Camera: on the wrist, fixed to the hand. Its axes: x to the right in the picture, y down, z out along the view.
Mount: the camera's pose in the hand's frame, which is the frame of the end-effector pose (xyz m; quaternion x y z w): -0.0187 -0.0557 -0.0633 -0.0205 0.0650 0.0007 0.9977
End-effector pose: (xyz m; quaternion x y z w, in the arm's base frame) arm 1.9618 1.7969 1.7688 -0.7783 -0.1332 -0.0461 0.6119
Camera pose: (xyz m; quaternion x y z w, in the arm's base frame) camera 1.9349 1.7450 1.8324 -0.7861 -0.0916 -0.0989 0.6032
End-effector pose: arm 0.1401 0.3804 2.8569 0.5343 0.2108 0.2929 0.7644
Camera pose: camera 0.0985 0.3974 2.7832 0.4985 0.2536 0.3318 0.7597
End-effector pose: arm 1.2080 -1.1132 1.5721 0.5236 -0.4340 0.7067 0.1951
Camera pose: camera 1.2196 -1.0276 1.5731 0.4721 -0.4352 0.7303 0.2331
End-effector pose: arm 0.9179 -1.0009 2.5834 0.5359 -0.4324 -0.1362 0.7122
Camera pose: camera 0.9701 -0.9694 2.5223 0.5286 -0.3827 -0.1094 0.7498
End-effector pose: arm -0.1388 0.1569 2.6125 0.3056 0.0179 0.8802 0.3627
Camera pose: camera -0.1284 0.1978 2.5371 0.2403 0.0232 0.8986 0.3663
